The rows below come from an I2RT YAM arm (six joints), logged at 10 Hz.
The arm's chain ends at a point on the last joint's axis. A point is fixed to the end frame.
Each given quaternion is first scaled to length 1.
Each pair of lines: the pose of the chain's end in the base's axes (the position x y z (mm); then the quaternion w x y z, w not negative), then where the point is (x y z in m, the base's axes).
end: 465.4 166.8 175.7 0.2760 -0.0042 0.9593 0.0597
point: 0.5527 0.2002 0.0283
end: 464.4 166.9 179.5 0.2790 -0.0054 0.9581 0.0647
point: 0.5525 0.2020 0.0329
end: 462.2 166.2 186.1 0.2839 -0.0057 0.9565 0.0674
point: 0.5517 0.2022 0.0406
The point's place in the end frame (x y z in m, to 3 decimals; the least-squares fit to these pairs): 0.005 0.013 0.174
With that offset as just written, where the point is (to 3 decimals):
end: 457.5 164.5 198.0 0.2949 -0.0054 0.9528 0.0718
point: 0.550 0.202 0.055
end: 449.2 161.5 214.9 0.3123 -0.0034 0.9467 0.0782
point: 0.547 0.201 0.076
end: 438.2 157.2 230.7 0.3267 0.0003 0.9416 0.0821
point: 0.541 0.197 0.095
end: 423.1 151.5 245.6 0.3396 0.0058 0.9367 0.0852
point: 0.530 0.192 0.113
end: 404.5 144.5 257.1 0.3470 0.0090 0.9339 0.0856
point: 0.513 0.184 0.126
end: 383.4 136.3 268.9 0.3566 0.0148 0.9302 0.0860
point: 0.495 0.176 0.141
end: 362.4 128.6 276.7 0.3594 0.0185 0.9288 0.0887
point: 0.475 0.168 0.149
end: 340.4 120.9 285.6 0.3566 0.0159 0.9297 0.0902
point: 0.452 0.161 0.158
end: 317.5 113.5 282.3 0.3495 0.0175 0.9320 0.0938
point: 0.427 0.155 0.153
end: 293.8 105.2 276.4 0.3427 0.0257 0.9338 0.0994
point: 0.402 0.148 0.146
